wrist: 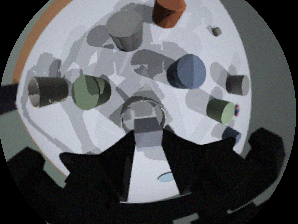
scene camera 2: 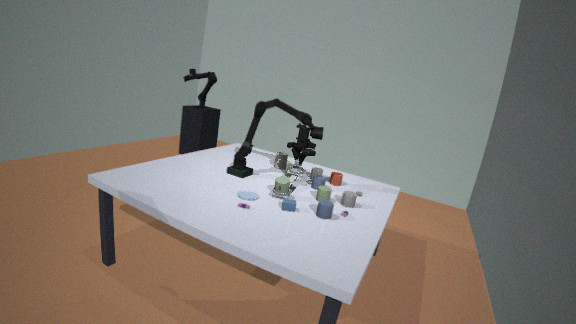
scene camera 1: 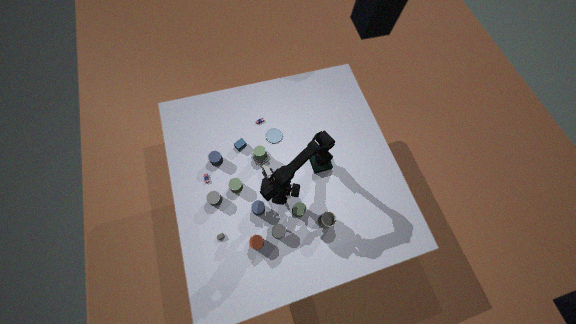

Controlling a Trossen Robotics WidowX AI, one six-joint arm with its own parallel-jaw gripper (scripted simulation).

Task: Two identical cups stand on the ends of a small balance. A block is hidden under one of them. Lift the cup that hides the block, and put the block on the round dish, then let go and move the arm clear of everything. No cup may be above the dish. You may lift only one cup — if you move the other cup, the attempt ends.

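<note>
My gripper (wrist: 147, 131) carrying a grey block. Also a balance (wrist: 144, 103), a blue cup (wrist: 189, 72), a grey cup (wrist: 126, 30).
</note>
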